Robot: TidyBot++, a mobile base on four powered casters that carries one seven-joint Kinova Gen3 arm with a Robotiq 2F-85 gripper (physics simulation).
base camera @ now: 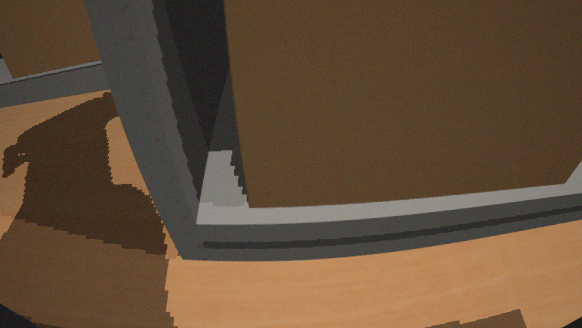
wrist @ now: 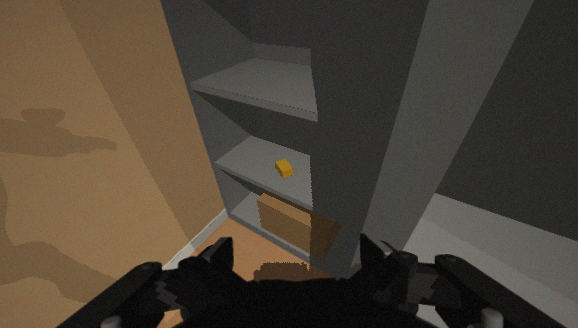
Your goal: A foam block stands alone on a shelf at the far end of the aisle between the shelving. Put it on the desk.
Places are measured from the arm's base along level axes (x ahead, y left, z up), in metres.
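Pixels of known places: gripper, between the fingertips: [wrist: 296,249].
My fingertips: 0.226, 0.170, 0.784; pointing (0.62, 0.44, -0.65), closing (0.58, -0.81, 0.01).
Observation:
For each thing: its top centre in the pictures, then the offset to it from my fingertips, as dx, dy, dz. "spot": a spot on its surface instead. Level surfaces: height alone.
- small yellow foam block, centre of its top: [wrist: 283,165] +0.638, +0.515, -0.602
- grey middle shelf, height of its surface: dz -0.647
- cardboard box, centre of its top: [wrist: 302,198] +0.673, +0.421, -0.835
- large brown box, a spot on its surface: [base camera: 400,100] spot: +0.106, -0.252, -0.976
A small yellow foam block [wrist: 284,168] stands alone on a grey middle shelf [wrist: 245,155] of the far shelving, near the centre of the wrist view. My gripper [wrist: 296,249] is open with nothing between its fingers. It is well short of the block, which shows beyond and above the fingertips in the wrist view. The foam block and the gripper do not show in the base camera view. The desk does not show in either view.
A cardboard box [wrist: 285,225] sits on the shelf below the block. A grey upright panel [wrist: 445,100] stands close on the right, a tan wall [wrist: 100,75] on the left. In the base camera view a large brown box [base camera: 400,100] sits behind a grey post [base camera: 132,125].

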